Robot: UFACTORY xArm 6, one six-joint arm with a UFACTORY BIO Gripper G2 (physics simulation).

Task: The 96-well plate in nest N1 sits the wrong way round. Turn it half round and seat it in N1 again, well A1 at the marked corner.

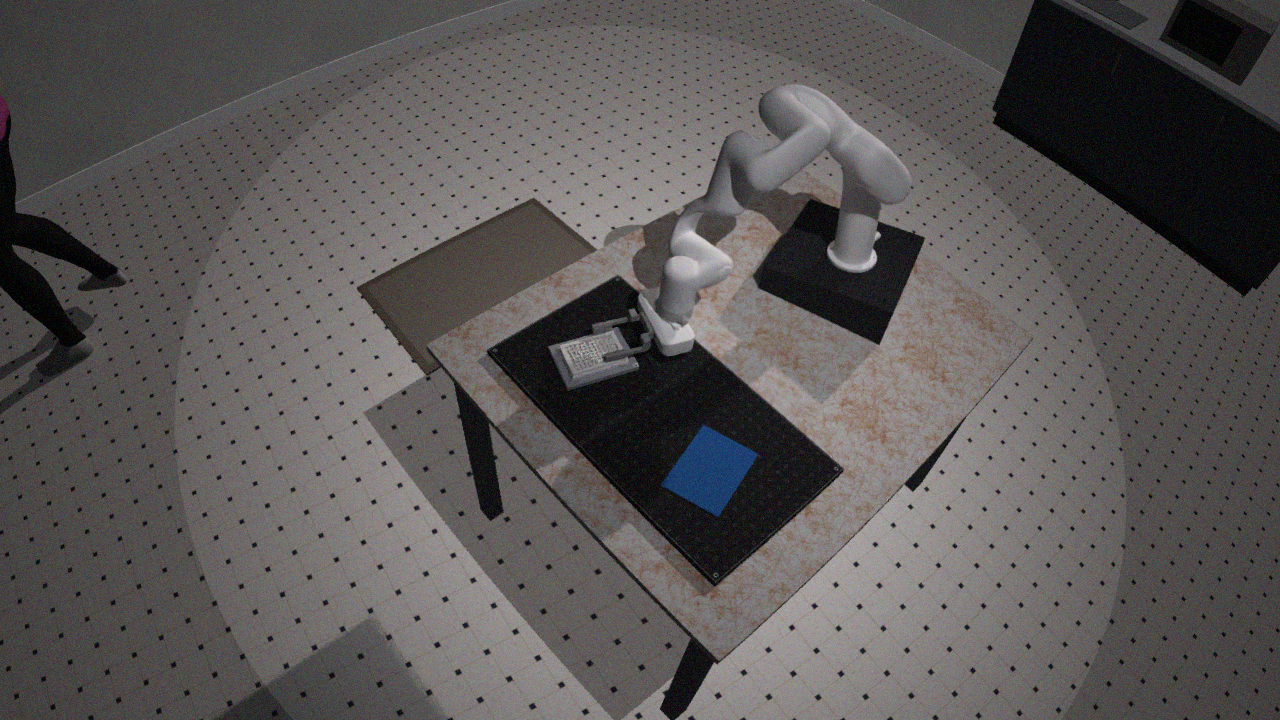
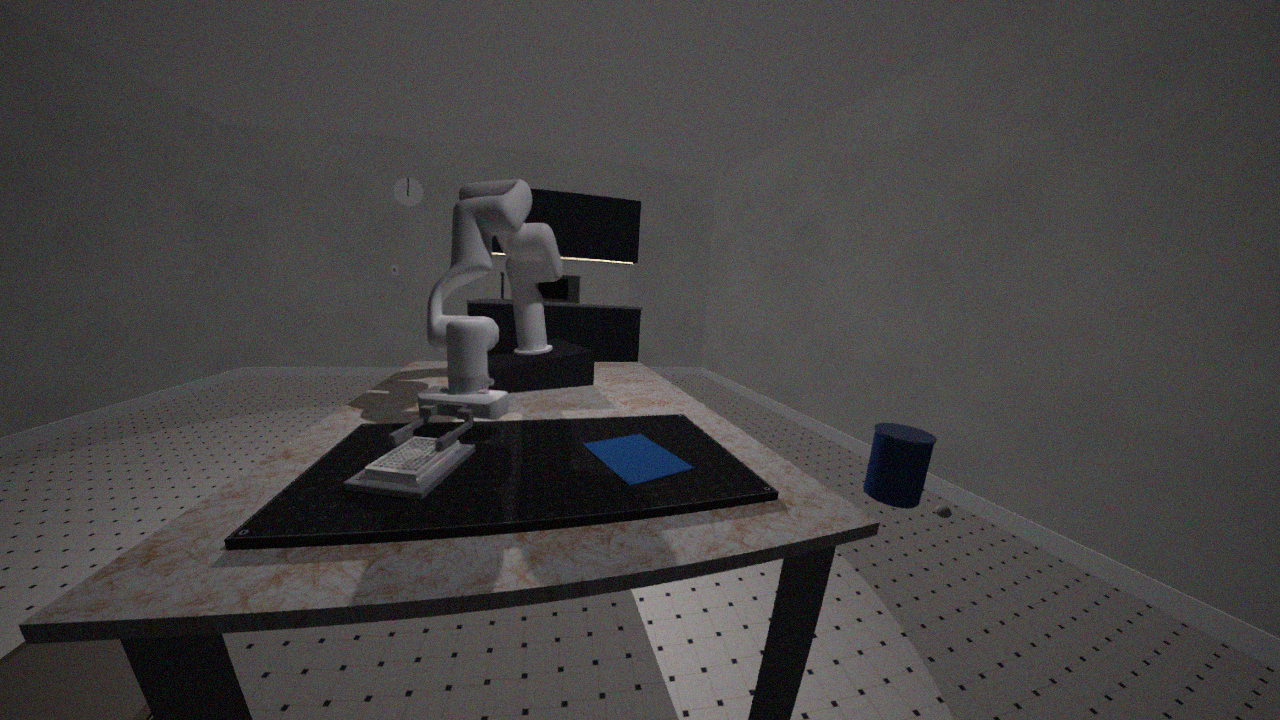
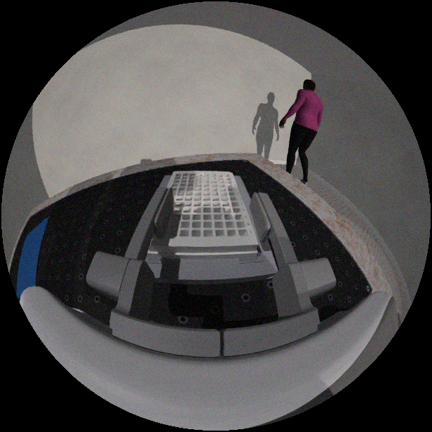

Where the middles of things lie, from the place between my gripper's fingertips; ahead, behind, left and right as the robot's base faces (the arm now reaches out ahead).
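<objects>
Grey nest N1 point(image 2: 379, 487): 30 mm below my hand, 20 mm ahead of it. Flat blue square point(image 1: 709, 471): 360 mm to the left of my hand, 30 mm below it, 20 mm ahead of it. White 96-well plate point(image 2: 412, 461): my hand 20 mm short of it, 20 mm above it.
</objects>
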